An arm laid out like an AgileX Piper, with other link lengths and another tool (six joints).
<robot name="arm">
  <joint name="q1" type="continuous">
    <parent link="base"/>
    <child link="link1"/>
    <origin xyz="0 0 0.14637"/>
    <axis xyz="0 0 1"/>
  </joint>
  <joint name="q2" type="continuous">
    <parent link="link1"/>
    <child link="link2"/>
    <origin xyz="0 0 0"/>
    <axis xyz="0 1 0"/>
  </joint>
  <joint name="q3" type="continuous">
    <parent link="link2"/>
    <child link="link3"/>
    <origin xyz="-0.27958 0 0.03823"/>
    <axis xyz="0 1 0"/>
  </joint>
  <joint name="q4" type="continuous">
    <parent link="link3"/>
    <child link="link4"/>
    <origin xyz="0.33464 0 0.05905"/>
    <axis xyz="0.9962 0 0.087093"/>
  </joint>
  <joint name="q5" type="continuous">
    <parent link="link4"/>
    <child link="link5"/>
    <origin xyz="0 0 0"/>
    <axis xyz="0 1 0"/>
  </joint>
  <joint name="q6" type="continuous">
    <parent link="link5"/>
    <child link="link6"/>
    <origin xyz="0.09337 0 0.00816"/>
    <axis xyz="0.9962 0 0.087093"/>
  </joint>
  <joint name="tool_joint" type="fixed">
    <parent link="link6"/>
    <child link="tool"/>
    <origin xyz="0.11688 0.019 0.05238" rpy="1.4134 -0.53 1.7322"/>
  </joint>
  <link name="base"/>
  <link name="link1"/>
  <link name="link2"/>
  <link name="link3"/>
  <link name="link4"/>
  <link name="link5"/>
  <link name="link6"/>
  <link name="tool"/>
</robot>
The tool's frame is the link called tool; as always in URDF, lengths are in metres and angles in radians. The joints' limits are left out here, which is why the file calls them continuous.
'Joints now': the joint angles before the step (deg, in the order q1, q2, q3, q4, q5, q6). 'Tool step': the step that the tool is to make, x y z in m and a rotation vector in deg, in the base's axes. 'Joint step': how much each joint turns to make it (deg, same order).
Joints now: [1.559, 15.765, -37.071, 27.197, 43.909, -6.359]
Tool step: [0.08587, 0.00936, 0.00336, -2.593, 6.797, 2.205]
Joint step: [0.002, 22.508, -11.382, 3.520, -2.319, -6.792]
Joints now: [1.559, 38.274, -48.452, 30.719, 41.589, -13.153]
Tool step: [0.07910, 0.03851, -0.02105, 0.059, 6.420, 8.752]
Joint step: [1.785, 20.766, -10.921, 9.885, 1.185, -11.204]
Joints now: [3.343, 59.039, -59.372, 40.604, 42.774, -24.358]
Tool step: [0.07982, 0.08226, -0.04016, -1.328, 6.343, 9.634]
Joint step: [8.450, 23.124, -16.023, 0.991, 0.307, -1.959]
